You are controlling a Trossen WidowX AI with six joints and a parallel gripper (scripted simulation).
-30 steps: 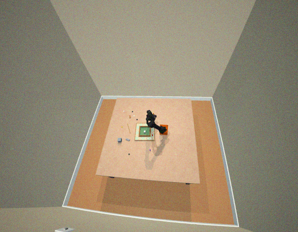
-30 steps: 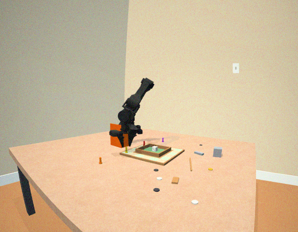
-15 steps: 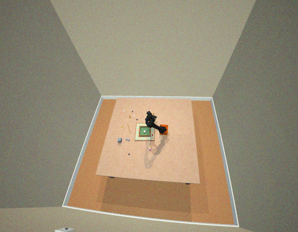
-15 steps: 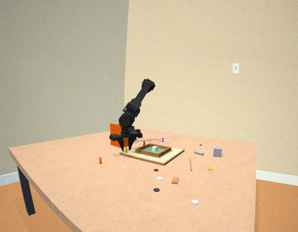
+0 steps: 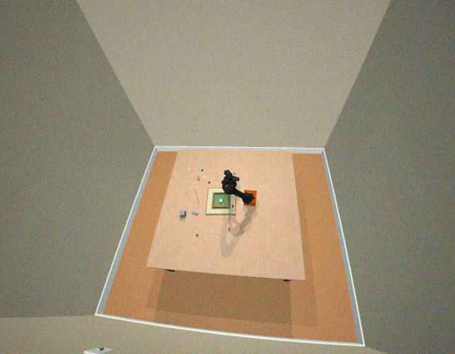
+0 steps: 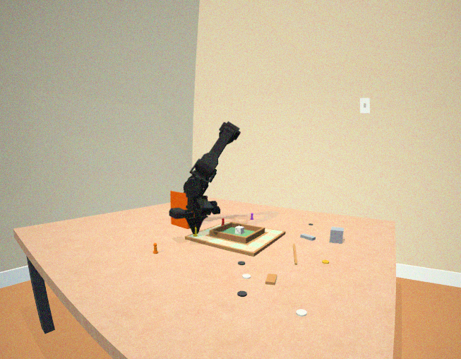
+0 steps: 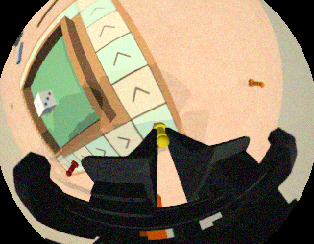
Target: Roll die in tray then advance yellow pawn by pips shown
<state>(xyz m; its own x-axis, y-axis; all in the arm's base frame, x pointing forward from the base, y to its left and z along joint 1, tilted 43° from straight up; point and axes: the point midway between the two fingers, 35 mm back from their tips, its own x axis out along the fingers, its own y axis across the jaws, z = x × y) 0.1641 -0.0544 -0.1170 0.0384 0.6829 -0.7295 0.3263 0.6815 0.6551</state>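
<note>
Now: the tray 110 mm ahead of my gripper tip, 120 mm to the left of it and 10 mm below it. The rest, counted from my gripper tip: yellow pawn 10 mm above; then white die 110 mm ahead, 130 mm to the left, 10 mm above; then red pawn 10 mm behind, 180 mm to the left, 10 mm above.
</note>
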